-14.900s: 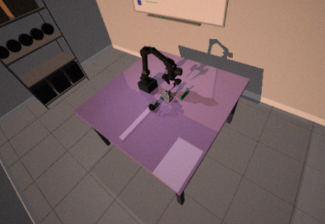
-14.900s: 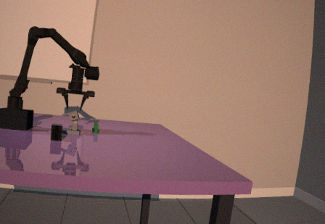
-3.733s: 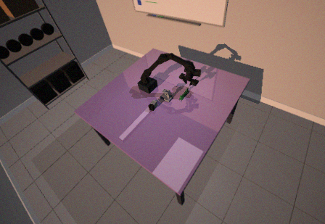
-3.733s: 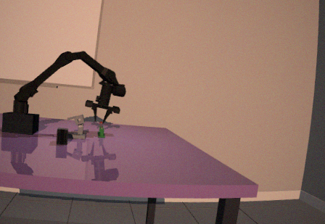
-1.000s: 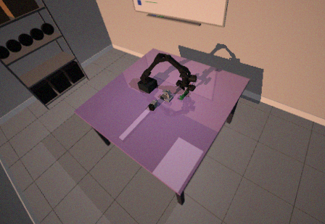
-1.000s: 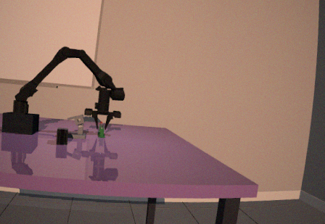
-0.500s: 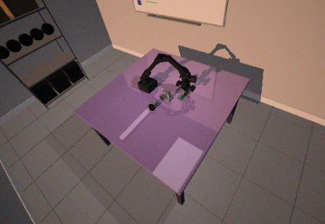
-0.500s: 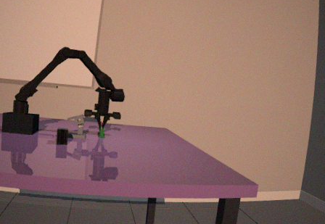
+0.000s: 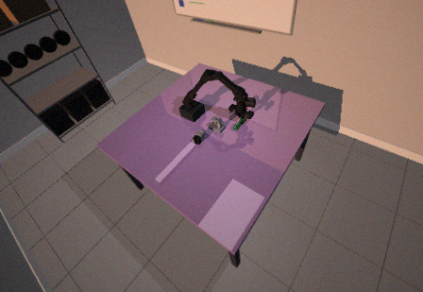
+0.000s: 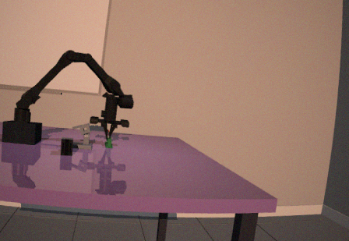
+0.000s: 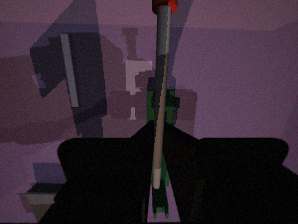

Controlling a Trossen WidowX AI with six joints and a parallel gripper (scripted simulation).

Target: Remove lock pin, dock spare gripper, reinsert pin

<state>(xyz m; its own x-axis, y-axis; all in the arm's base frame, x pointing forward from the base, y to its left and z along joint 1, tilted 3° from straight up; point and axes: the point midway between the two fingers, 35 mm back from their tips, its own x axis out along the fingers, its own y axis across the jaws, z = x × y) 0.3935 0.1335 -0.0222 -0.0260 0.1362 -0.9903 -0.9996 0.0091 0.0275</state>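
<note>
Now: gripper tip 10 mm short of the green rest and 30 mm to the left of it. Also, from my gripper tip: spare gripper (170 mm behind, 300 mm to the right); then grey mount (120 mm behind, 150 mm to the right, 30 mm above).
</note>
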